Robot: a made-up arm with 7 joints.
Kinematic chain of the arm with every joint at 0, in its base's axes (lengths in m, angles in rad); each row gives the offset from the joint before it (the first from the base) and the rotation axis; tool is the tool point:
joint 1: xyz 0 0.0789 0 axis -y
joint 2: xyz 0 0.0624 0 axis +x
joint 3: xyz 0 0 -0.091 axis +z
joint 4: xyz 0 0 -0.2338 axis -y
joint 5: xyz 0 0 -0.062 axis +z
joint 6: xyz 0 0 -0.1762 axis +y
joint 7: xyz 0 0 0 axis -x
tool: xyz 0 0 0
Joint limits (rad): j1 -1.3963..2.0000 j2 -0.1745..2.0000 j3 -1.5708..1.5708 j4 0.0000..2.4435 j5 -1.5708..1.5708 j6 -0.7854..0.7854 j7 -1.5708..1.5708
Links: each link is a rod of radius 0.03 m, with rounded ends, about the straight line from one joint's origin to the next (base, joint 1, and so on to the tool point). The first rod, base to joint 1, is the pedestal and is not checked.
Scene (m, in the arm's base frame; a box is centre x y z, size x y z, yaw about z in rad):
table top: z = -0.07
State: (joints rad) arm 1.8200 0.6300 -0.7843 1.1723 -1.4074 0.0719 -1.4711
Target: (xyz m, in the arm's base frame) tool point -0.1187 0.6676 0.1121
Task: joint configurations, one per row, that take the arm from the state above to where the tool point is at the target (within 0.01 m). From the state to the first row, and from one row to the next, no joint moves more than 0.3 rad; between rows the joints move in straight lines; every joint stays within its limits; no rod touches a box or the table.
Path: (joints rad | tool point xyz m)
1: 1.7340 0.8830 -0.7081 1.0214 -1.4074 0.0719 -1.4711 | 0.3570 0.4045 0.2152
2: 1.6480 1.1361 -0.6319 0.8706 -1.4074 0.0719 -1.4711 | 0.2868 0.5298 0.1696
3: 1.5620 1.3891 -0.5557 0.7197 -1.4074 0.0719 -1.4711 | 0.1737 0.6220 0.1319
4: 1.4760 1.6421 -0.4795 0.5688 -1.4074 0.0719 -1.4711 | 0.0323 0.6697 0.1113
5: 1.3900 1.8951 -0.4033 0.4180 -1.4074 0.0719 -1.4711 | -0.1187 0.6676 0.1121

